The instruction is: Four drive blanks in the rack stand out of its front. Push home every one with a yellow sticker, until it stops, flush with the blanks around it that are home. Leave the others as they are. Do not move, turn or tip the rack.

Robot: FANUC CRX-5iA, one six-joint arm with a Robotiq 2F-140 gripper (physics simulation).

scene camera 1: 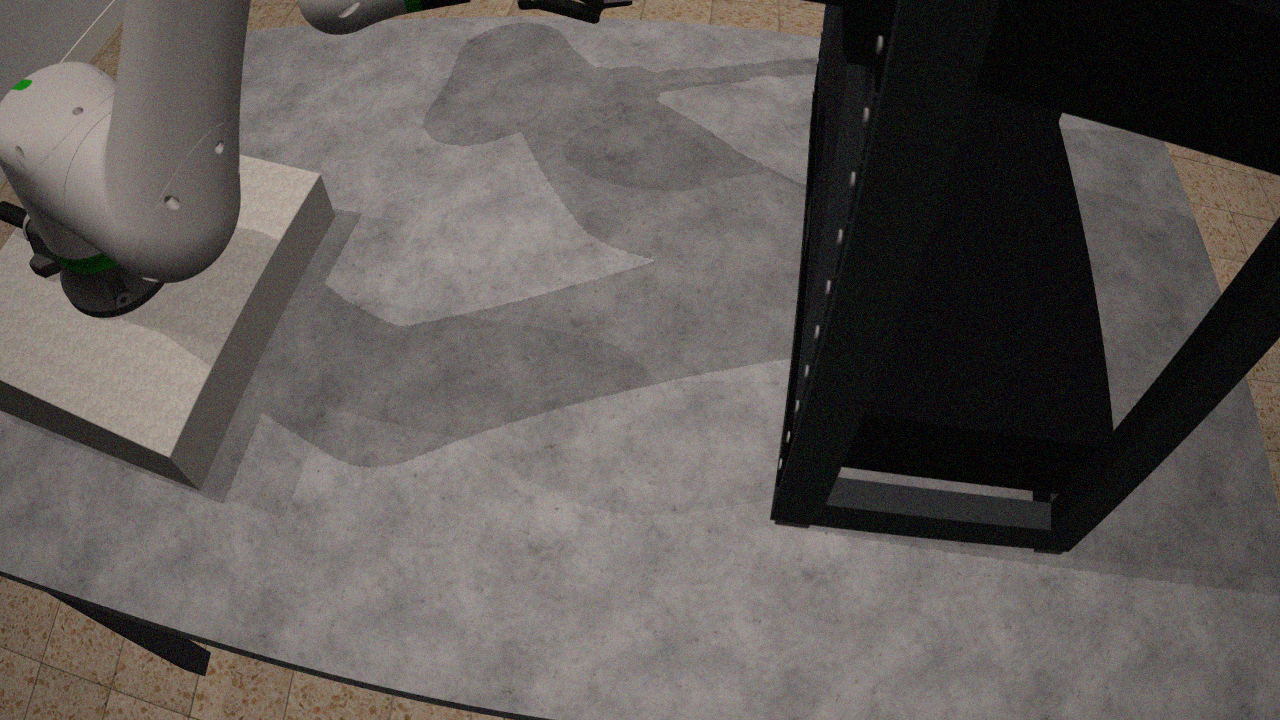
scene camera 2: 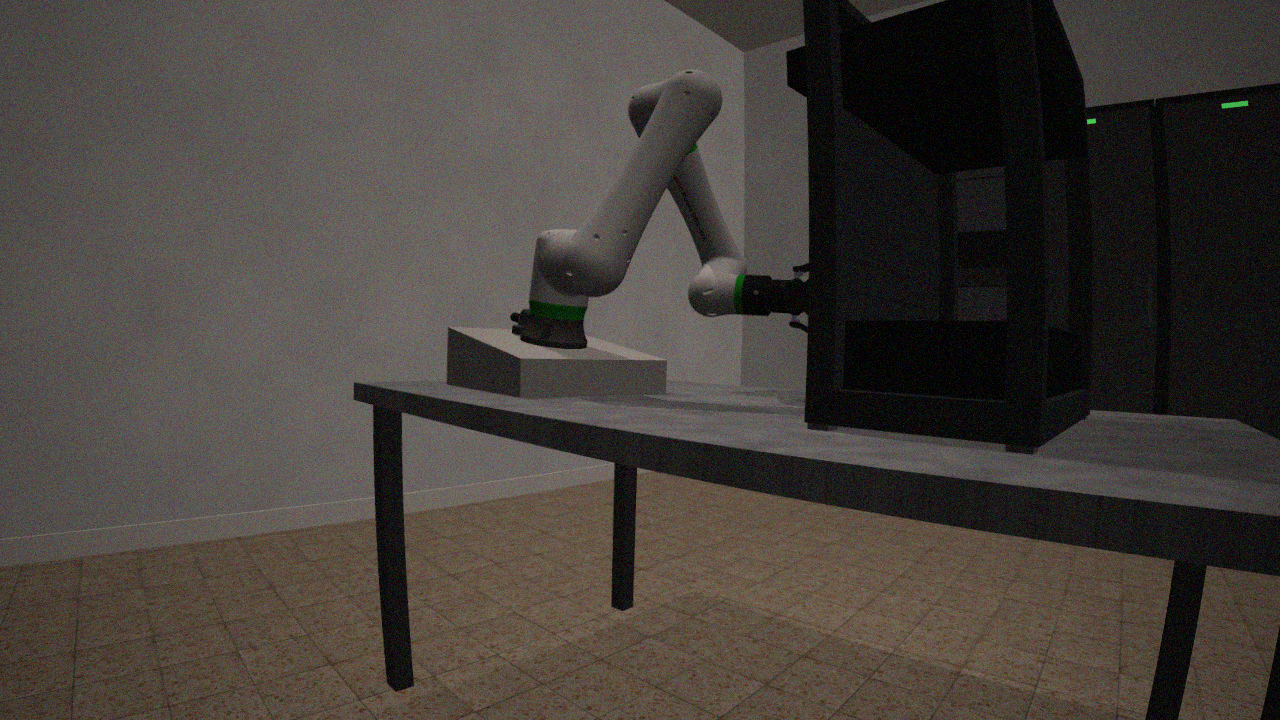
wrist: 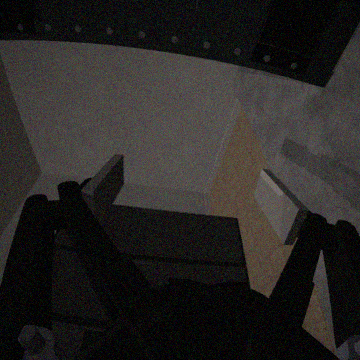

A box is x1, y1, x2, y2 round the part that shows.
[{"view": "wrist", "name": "my gripper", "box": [0, 153, 359, 359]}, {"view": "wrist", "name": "black rack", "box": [0, 0, 359, 86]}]
